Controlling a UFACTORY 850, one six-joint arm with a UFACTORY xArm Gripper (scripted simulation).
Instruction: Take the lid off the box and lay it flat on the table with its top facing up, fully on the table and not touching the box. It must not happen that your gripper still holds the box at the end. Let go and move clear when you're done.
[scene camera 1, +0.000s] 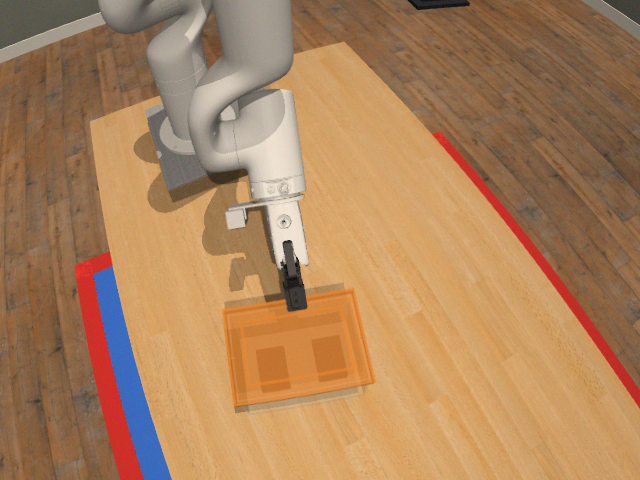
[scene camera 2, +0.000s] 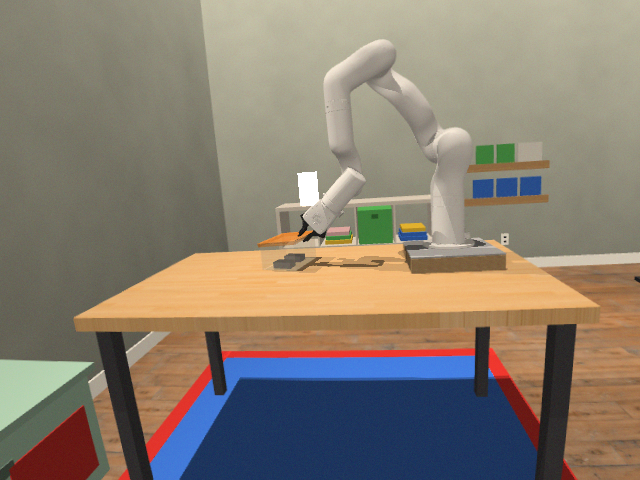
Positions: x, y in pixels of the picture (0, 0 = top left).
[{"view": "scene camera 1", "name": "gripper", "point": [296, 307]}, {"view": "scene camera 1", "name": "orange see-through lid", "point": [273, 355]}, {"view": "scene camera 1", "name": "clear box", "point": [333, 396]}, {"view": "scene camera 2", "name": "gripper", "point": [301, 238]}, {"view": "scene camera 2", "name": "clear box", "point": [292, 258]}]
